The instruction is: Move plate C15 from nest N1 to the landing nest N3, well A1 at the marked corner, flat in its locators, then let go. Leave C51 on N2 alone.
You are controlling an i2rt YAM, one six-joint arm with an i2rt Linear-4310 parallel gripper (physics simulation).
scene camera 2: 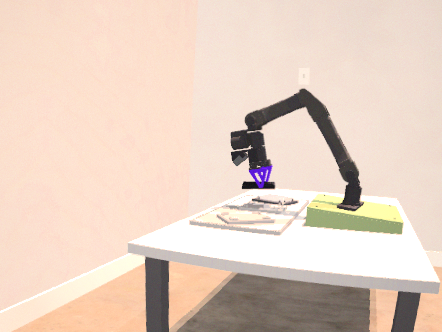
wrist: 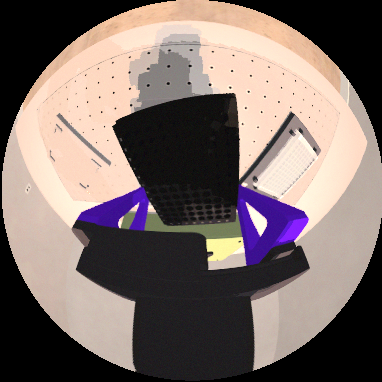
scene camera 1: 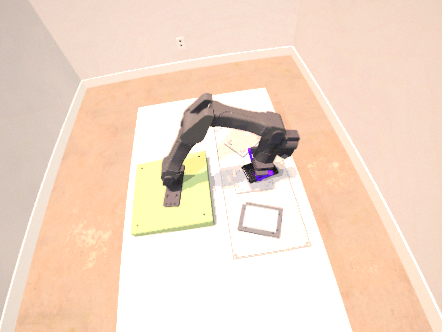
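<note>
My gripper [scene camera 1: 258,172] [scene camera 2: 260,185] [wrist: 191,189] is shut on the black plate C15 [scene camera 1: 249,173] [scene camera 2: 247,185] [wrist: 190,140], with a purple finger on each side. It holds the plate about level, clear above the board. Below it is the light middle nest [scene camera 1: 247,190], which I take as N3; the plate hides it in the wrist view. The light nest [scene camera 1: 239,144] [scene camera 2: 245,217] [wrist: 70,155], apparently N1, holds no plate. The white plate C51 [scene camera 1: 261,220] [wrist: 290,162] sits in the dark nest [scene camera 1: 241,220] [wrist: 281,141], apparently N2. Labels and the well A1 mark are not readable.
The nests stand on a perforated board [scene camera 1: 300,235] [scene camera 2: 205,223] [wrist: 220,77] on the white table [scene camera 1: 200,290] [scene camera 2: 225,256]. The arm's base stands on a green-yellow block [scene camera 1: 150,215] [scene camera 2: 350,220] beside the board. The arm's shadow falls across the board.
</note>
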